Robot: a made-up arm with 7 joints. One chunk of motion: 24 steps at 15 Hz.
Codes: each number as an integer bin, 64 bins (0 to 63) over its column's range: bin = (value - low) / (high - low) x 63, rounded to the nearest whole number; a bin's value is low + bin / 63 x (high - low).
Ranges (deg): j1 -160..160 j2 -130..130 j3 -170.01..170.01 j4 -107..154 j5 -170.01..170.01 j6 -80.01..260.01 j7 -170.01..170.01
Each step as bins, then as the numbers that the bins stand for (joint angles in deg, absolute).
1 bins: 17 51 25 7 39 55 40
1 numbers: -73.65 80.48 -35.08 -78.00 40.48 216.83 45.88
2 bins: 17 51 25 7 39 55 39
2 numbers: -73.65 80.48 -35.08 -78.00 40.48 216.83 40.48
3 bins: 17 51 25 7 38 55 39
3 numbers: -73.65 80.48 -35.08 -78.00 35.08 216.83 40.48
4 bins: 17 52 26 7 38 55 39
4 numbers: -73.65 84.60 -29.68 -78.00 35.08 216.83 40.48
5 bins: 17 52 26 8 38 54 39
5 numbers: -73.65 84.60 -29.68 -73.86 35.08 211.44 40.48
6 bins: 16 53 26 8 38 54 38
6 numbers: -78.73 88.73 -29.68 -73.86 35.08 211.44 35.08
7 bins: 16 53 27 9 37 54 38
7 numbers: -78.73 88.73 -24.29 -69.71 29.68 211.44 35.08
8 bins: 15 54 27 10 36 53 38
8 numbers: -83.81 92.86 -24.29 -65.57 24.29 206.04 35.08
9 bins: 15 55 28 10 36 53 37
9 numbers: -83.81 96.98 -18.89 -65.57 24.29 206.04 29.68
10 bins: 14 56 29 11 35 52 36
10 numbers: -88.89 101.11 -13.49 -61.43 18.89 200.64 24.29
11 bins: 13 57 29 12 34 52 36
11 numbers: -93.97 105.24 -13.49 -57.29 13.49 200.64 24.29
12 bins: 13 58 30 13 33 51 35
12 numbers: -93.97 109.37 -8.10 -53.14 8.10 195.24 18.89
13 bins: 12 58 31 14 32 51 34
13 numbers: -99.05 109.37 -2.70 -49.00 2.70 195.24 13.49
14 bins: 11 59 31 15 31 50 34
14 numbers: -104.13 113.49 -2.70 -44.86 -2.70 189.85 13.49
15 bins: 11 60 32 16 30 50 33
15 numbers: -104.13 117.62 2.70 -40.71 -8.10 189.85 8.10
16 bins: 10 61 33 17 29 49 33
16 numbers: -109.21 121.75 8.10 -36.57 -13.49 184.45 8.10
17 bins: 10 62 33 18 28 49 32
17 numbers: -109.21 125.87 8.10 -32.43 -18.89 184.45 2.70
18 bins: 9 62 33 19 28 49 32
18 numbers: -114.29 125.87 8.10 -28.29 -18.89 184.45 2.70
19 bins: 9 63 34 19 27 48 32
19 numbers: -114.29 130.00 13.49 -28.29 -24.29 179.05 2.70
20 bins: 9 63 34 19 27 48 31
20 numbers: -114.29 130.00 13.49 -28.29 -24.29 179.05 -2.70
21 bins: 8 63 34 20 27 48 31
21 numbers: -119.37 130.00 13.49 -24.14 -24.29 179.05 -2.70
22 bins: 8 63 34 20 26 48 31
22 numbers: -119.37 130.00 13.49 -24.14 -29.68 179.05 -2.70
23 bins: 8 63 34 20 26 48 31
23 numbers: -119.37 130.00 13.49 -24.14 -29.68 179.05 -2.70
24 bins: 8 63 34 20 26 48 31
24 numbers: -119.37 130.00 13.49 -24.14 -29.68 179.05 -2.70
